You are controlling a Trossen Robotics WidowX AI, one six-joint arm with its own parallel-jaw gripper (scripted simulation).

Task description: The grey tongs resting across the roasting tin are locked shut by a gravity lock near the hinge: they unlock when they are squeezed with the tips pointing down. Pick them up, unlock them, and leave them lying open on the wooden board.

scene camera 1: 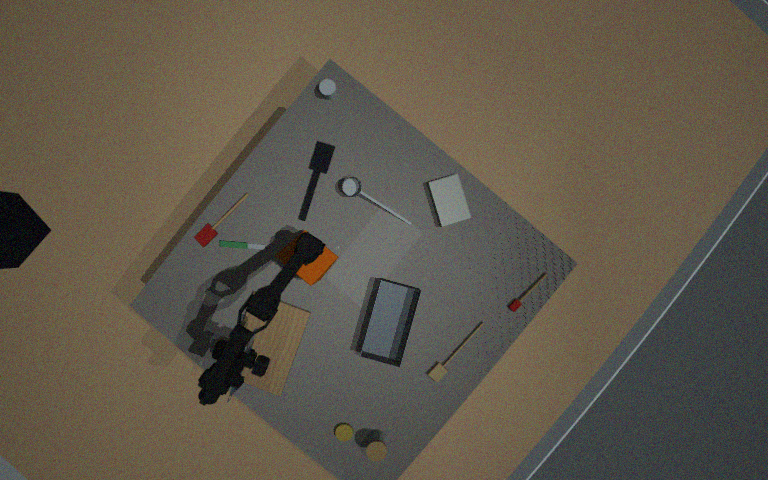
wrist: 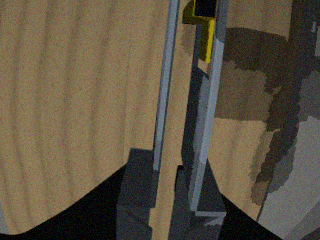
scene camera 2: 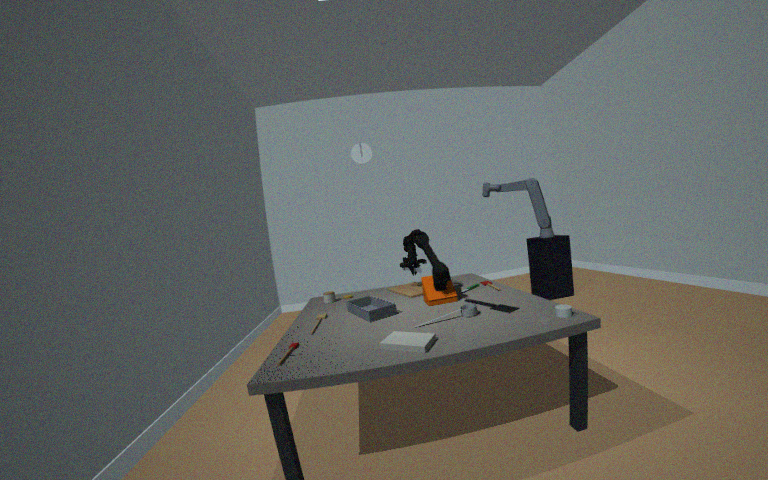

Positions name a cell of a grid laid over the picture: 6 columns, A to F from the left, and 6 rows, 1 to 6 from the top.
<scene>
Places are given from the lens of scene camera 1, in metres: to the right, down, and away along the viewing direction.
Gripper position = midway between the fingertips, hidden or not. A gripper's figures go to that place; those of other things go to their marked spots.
my gripper (scene camera 1: B5): -0.48, 0.40, 1.05
white block (scene camera 1: D3): 0.25, -0.18, 1.12
black spatula (scene camera 1: C2): -0.24, -0.34, 1.15
wooden board (scene camera 1: C5): -0.41, 0.40, 1.13
</scene>
